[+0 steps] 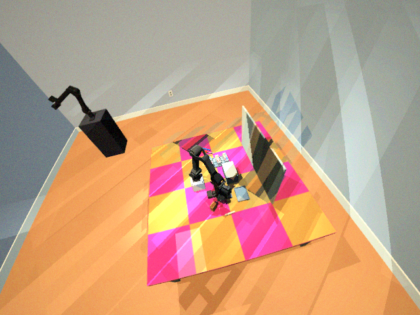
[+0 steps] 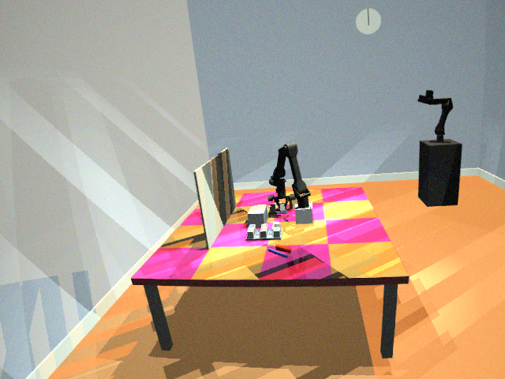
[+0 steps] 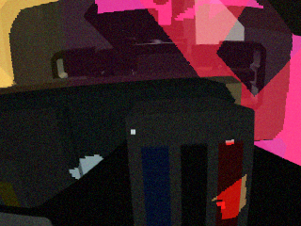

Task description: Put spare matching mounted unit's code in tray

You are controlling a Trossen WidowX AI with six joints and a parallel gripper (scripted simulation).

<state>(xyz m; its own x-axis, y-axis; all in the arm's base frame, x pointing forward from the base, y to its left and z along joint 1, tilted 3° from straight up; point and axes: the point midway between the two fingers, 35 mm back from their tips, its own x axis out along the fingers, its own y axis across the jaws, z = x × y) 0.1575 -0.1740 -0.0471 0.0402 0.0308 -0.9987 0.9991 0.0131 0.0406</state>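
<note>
Now: gripper tip 40 mm short of the small rack, 10 mm to the right of it and 10 mm above it. Round my gripper tip: flat grey tray 180 mm ahead, 10 mm to the right, 10 mm below; then brown block 70 mm behind, 70 mm to the right, 20 mm above; then grey mounted unit 140 mm ahead, 200 mm to the left, 30 mm above.
</note>
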